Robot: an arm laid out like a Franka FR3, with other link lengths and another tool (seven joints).
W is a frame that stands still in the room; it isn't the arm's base.
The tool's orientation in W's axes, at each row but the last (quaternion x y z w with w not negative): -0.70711 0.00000 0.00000 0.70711; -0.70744 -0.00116 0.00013 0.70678; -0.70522 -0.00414 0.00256 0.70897; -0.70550 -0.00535 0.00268 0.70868
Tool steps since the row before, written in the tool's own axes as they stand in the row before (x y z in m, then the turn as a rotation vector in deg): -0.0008 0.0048 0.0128 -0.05 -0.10 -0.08; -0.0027 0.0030 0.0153 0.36 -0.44 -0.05; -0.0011 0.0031 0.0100 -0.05 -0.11 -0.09; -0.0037 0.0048 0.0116 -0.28 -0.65 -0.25
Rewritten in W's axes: -0.0008 0.0128 -0.0048 -0.05 -0.08 0.10; -0.0027 0.0153 -0.0030 0.36 -0.05 0.44; -0.0012 0.0100 -0.0030 -0.05 -0.09 0.11; -0.0038 0.0116 -0.0048 -0.28 -0.26 0.65
